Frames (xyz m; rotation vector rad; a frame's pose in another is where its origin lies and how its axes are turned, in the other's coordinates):
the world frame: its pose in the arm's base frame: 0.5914 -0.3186 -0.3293 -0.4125 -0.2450 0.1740
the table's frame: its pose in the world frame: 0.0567 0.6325 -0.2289 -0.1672 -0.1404 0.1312
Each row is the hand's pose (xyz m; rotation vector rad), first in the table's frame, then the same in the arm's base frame.
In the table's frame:
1: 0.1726 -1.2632 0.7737 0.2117 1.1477 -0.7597
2: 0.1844 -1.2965 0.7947 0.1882 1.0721 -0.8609
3: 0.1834 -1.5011 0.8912 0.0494 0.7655 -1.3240
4: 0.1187 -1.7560 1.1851 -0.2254 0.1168 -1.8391
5: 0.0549 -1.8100 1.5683 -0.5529 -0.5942 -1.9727
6: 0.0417 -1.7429 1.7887 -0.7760 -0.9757 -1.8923
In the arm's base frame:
1: 0.6855 -0.3872 0.5948 -0.3017 0.5537 -0.7073
2: 0.6931 -0.3990 0.6335 -0.2948 0.4555 -0.7810
3: 0.6881 -0.5155 0.8273 -0.2732 0.0494 -1.1473
4: 0.5518 -0.6029 1.1869 -0.2819 -0.6858 -1.5322
5: 0.3422 -0.4889 1.4982 -0.4030 -1.4248 -1.5971
6: 0.2248 -0.3365 1.6257 -0.5485 -1.8187 -1.5097

